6 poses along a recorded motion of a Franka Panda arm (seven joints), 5.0 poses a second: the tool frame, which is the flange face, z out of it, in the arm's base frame.
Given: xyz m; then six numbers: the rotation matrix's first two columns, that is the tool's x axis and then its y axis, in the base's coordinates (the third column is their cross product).
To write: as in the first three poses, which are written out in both.
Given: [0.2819 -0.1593 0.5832 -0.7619 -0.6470 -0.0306 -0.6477 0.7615 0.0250]
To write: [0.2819 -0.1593 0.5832], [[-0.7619 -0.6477 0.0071], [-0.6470 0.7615 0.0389], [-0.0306 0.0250 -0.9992]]
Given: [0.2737 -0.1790 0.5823 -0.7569 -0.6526 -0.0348 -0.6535 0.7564 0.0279]
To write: [0.2737 -0.1790 0.5823], [[-0.7569 -0.6535 0.0081], [-0.6526 0.7564 0.0439], [-0.0348 0.0279 -0.9990]]
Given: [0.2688 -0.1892 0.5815 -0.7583 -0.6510 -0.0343 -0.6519 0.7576 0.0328]
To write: [0.2688 -0.1892 0.5815], [[-0.7583 -0.6519 0.0046], [-0.6510 0.7576 0.0472], [-0.0343 0.0328 -0.9989]]
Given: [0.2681 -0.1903 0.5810 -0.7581 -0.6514 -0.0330 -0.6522 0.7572 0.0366]
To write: [0.2681 -0.1903 0.5810], [[-0.7581 -0.6522 0.0011], [-0.6514 0.7572 0.0493], [-0.0330 0.0366 -0.9989]]
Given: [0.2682 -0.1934 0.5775 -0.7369 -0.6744 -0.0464 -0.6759 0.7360 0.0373]
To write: [0.2682 -0.1934 0.5775], [[-0.7369 -0.6759 0.0090], [-0.6744 0.7360 0.0588], [-0.0464 0.0373 -0.9982]]
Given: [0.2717 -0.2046 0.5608 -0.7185 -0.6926 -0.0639 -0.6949 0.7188 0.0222]
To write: [0.2717 -0.2046 0.5608], [[-0.7185 -0.6949 0.0306], [-0.6926 0.7188 0.0604], [-0.0639 0.0222 -0.9977]]
